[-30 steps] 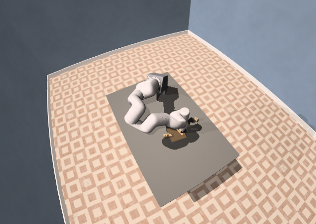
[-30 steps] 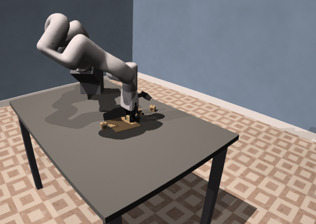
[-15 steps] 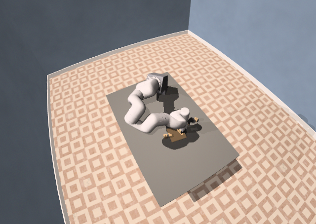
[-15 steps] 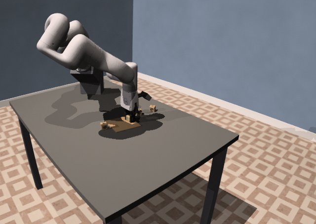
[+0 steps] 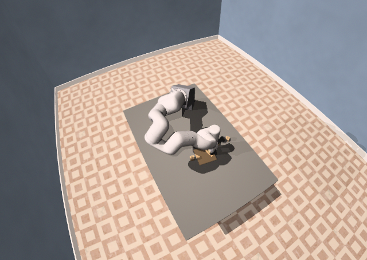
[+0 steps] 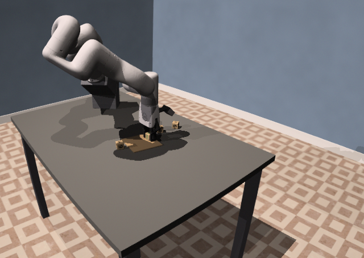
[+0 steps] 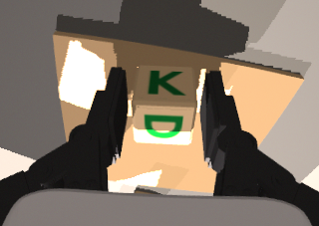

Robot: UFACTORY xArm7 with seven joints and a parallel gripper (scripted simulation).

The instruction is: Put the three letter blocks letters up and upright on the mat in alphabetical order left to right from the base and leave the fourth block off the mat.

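Right now my hand is 40 mm to the left of the tan mat, 20 mm past it and 20 mm above it.
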